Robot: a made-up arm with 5 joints.
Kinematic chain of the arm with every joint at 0, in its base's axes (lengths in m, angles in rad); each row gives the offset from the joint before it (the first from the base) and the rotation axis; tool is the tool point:
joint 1: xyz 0 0 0.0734 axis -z
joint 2: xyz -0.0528 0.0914 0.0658 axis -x
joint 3: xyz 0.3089 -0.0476 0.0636 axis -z
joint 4: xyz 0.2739 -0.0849 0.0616 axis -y
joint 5: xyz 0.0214 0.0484 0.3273 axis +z
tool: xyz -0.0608 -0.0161 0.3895
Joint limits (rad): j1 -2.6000..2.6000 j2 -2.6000..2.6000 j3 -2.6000..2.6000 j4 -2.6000..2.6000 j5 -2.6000..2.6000
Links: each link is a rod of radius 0.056 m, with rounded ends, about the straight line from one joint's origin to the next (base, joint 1, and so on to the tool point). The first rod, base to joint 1, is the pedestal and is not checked.
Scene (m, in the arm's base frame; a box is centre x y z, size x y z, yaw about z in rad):
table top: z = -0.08
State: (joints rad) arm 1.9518 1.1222 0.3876 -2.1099 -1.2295
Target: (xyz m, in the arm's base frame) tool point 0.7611 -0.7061 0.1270
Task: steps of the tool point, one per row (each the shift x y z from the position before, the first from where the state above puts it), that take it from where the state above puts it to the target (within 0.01 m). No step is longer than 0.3 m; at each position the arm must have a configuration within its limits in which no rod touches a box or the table.
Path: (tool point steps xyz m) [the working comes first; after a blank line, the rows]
Joints at the target: 0.3847 1.2075 0.1686 -2.4836 -1.2686
Straight joint move there: clear.

1: 0.2440 -0.1281 -0.0463
2: 0.2653 -0.0608 -0.0447
3: 0.2677 0.0084 -0.0428
4: 0.2520 0.0743 -0.0406
5: 0.2202 0.1321 -0.0379
6: 0.1758 0.1781 -0.0351

